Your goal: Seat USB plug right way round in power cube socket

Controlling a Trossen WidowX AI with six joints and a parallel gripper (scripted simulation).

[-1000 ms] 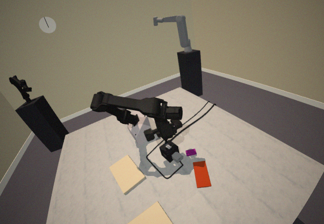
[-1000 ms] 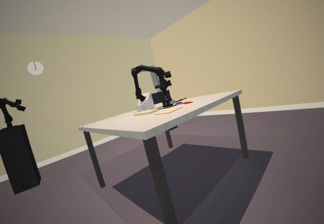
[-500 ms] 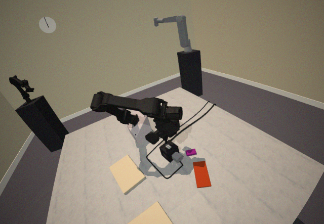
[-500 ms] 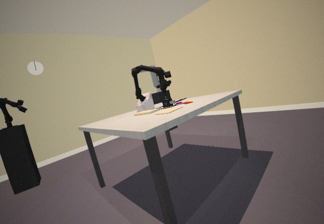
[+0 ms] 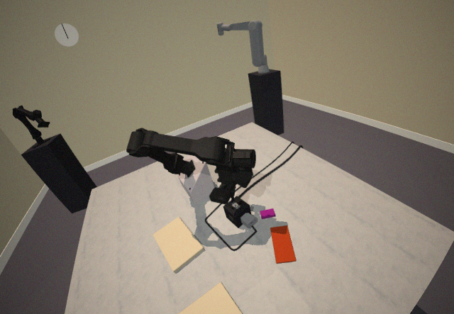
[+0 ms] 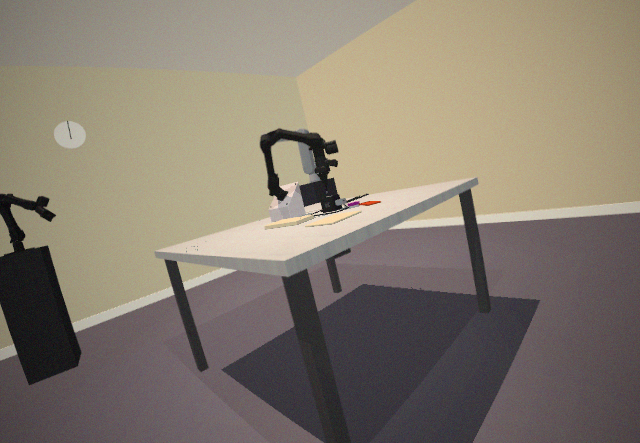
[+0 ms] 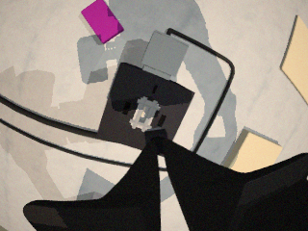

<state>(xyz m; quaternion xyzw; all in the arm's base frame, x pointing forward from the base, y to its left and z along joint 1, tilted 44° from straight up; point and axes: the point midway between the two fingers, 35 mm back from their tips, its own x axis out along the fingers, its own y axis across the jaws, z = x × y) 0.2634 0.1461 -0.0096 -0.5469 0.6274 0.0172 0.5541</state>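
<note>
Now: gripper tip 2 cm above the USB plug. The rest, counted from my gripper tip: orange card: 18 cm ahead, 13 cm below, 10 cm to the left; then purple block: 13 cm below, 12 cm to the left, 5 cm ahead.
</note>
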